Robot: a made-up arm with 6 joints. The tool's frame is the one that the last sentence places.
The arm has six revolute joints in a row. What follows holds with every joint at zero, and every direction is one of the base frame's. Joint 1 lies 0.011 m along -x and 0.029 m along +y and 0.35 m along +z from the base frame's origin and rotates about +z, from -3.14 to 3.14 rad. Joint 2 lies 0.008 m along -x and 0.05 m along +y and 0.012 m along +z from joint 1 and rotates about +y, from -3.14 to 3.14 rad. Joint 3 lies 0.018 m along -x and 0.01 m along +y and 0.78 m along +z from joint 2 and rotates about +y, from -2.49 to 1.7 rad. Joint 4 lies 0.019 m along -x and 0.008 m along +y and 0.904 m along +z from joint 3 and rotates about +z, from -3.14 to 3.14 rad. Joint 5 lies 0.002 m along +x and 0.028 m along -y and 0.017 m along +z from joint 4 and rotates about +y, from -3.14 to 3.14 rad. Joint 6 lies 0.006 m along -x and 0.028 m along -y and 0.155 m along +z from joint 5 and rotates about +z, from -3.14 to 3.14 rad. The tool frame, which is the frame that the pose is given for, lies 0.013 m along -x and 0.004 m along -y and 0.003 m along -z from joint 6; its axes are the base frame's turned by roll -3.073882, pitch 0.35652 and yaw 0.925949 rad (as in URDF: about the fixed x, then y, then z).
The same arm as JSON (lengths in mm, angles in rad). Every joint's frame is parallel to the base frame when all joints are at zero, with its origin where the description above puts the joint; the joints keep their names.
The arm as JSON. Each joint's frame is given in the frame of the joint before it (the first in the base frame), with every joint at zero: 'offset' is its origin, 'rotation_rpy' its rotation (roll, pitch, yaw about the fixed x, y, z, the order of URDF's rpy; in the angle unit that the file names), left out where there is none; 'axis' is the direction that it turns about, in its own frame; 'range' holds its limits. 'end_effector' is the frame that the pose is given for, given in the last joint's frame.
{
  "length_unit": "mm",
  "angle_unit": "rad",
  "chain": [
    {
      "id": "joint 1",
      "offset": [
        -11.0,
        29.0,
        350.0
      ],
      "axis": [
        0.0,
        0.0,
        1.0
      ],
      "range": [
        -3.14,
        3.14
      ]
    },
    {
      "id": "joint 2",
      "offset": [
        -8.0,
        50.0,
        12.0
      ],
      "axis": [
        0.0,
        1.0,
        0.0
      ],
      "range": [
        -3.14,
        3.14
      ]
    },
    {
      "id": "joint 3",
      "offset": [
        -18.0,
        10.0,
        780.0
      ],
      "axis": [
        0.0,
        1.0,
        0.0
      ],
      "range": [
        -2.49,
        1.7
      ]
    },
    {
      "id": "joint 4",
      "offset": [
        -19.0,
        8.0,
        904.0
      ],
      "axis": [
        0.0,
        0.0,
        1.0
      ],
      "range": [
        -3.14,
        3.14
      ]
    },
    {
      "id": "joint 5",
      "offset": [
        2.0,
        -28.0,
        17.0
      ],
      "axis": [
        0.0,
        1.0,
        0.0
      ],
      "range": [
        -3.14,
        3.14
      ]
    },
    {
      "id": "joint 6",
      "offset": [
        -6.0,
        -28.0,
        155.0
      ],
      "axis": [
        0.0,
        0.0,
        1.0
      ],
      "range": [
        -3.14,
        3.14
      ]
    }
  ],
  "end_effector": {
    "offset": [
      -13.0,
      -4.0,
      -3.0
    ],
    "rotation_rpy": [
      -3.0739,
      0.3565,
      0.9259
    ]
  }
}

